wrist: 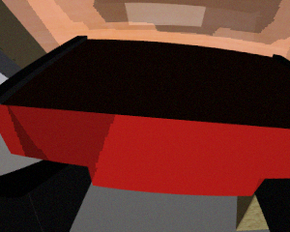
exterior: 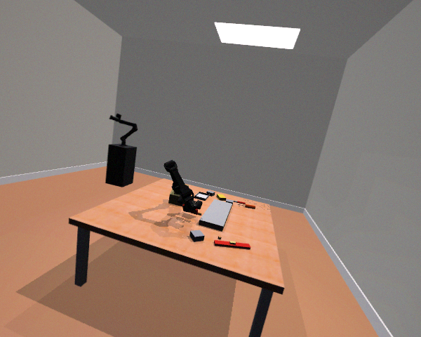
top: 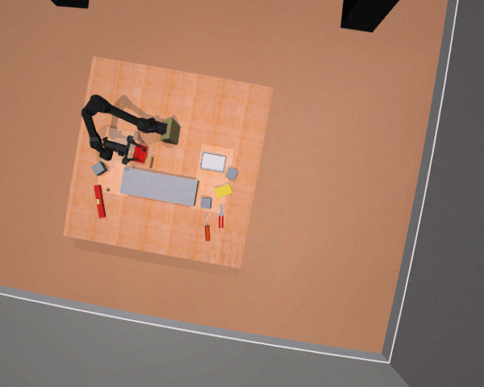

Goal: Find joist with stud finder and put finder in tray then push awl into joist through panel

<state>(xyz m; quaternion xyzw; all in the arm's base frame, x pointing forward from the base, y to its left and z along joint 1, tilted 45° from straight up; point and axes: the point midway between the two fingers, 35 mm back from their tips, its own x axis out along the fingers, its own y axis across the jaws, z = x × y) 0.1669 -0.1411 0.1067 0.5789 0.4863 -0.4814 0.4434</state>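
Right now the awl is 1 cm ahead of my gripper tip, 4 cm to the left of it and 7 cm below it. Also, from my gripper tip: white tray (1 cm behind, 47 cm to the left, 6 cm below); red stud finder (2 cm behind); red level (36 cm ahead, 30 cm to the right, 6 cm below).
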